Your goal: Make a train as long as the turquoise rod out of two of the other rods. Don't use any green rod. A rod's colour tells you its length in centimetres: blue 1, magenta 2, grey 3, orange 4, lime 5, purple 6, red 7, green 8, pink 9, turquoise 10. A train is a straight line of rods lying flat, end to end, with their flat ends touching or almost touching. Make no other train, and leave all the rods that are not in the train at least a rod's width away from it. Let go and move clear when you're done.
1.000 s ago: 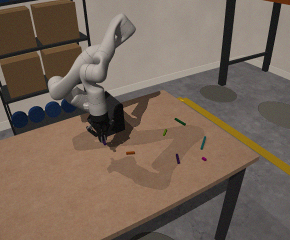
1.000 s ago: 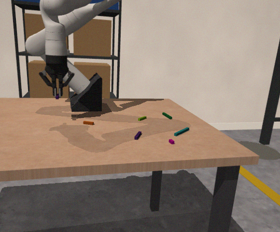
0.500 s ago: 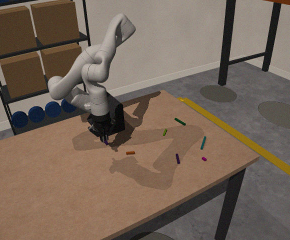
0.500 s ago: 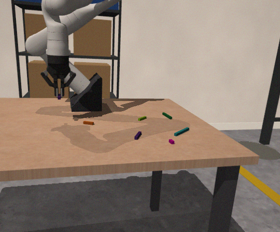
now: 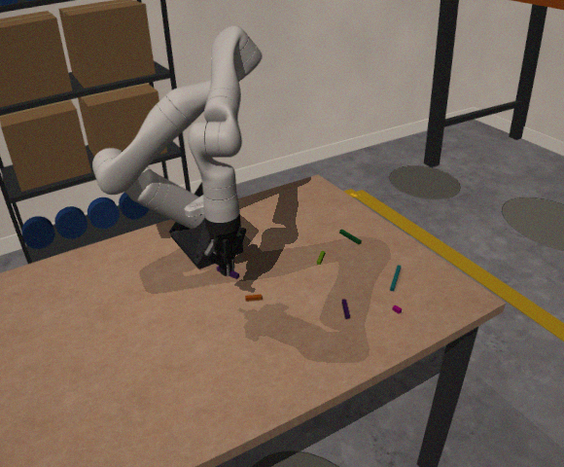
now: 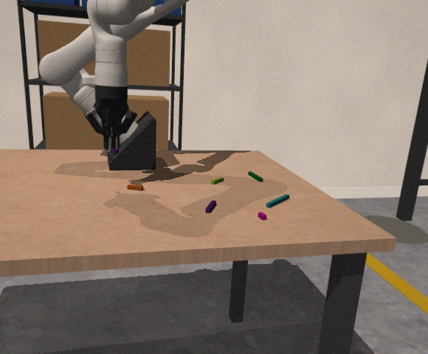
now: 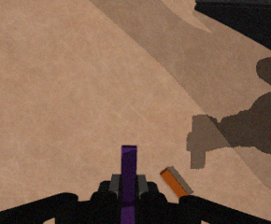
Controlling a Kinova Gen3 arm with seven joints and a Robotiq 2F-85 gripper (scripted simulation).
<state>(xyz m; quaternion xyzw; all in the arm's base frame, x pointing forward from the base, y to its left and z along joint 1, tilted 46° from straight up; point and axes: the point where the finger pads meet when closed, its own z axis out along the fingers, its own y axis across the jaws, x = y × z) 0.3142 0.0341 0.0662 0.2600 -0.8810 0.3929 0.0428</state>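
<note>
Now: the orange rod 12 cm below my hand and 6 cm to the left of it. From my hand the other things lie so: lime rod: 29 cm to the left, 12 cm below, 7 cm behind; purple rod: 1 cm below; magenta rod: 34 cm to the left, 20 cm ahead, 12 cm below.
</note>
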